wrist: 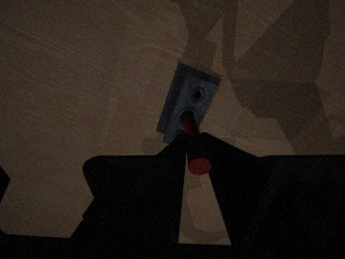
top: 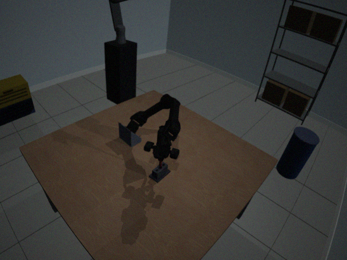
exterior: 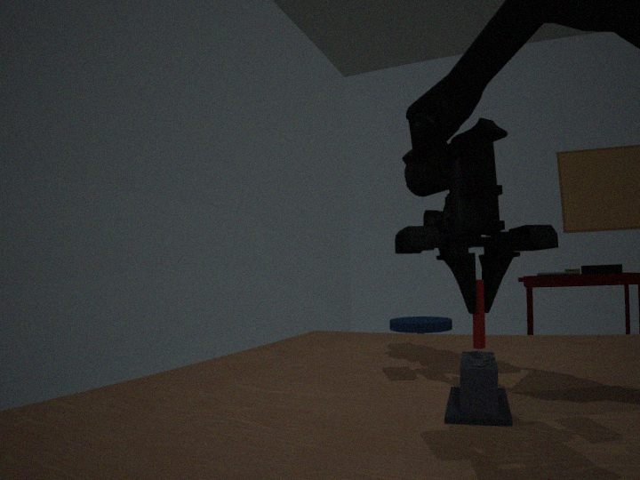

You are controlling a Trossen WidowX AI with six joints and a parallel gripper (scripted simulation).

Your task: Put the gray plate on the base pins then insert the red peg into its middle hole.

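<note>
Right now the red peg is right at my gripper tip. Round my gripper tip: dark base: 100 mm below; then gray plate: 70 mm below.
</note>
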